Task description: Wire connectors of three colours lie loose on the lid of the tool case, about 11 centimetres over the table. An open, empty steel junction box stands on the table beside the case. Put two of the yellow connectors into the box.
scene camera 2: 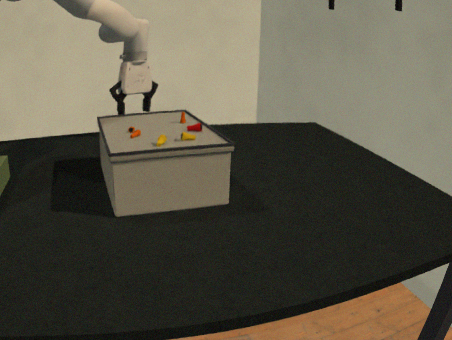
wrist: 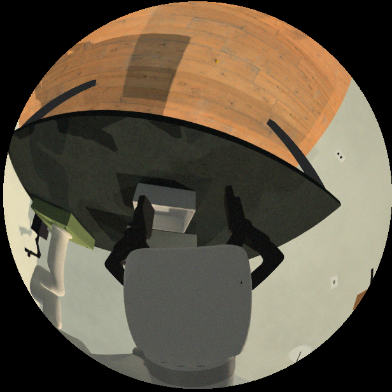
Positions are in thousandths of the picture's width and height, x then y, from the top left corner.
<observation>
The gripper shows in scene camera 2 (295, 334) and in the wrist view (473, 506).
</observation>
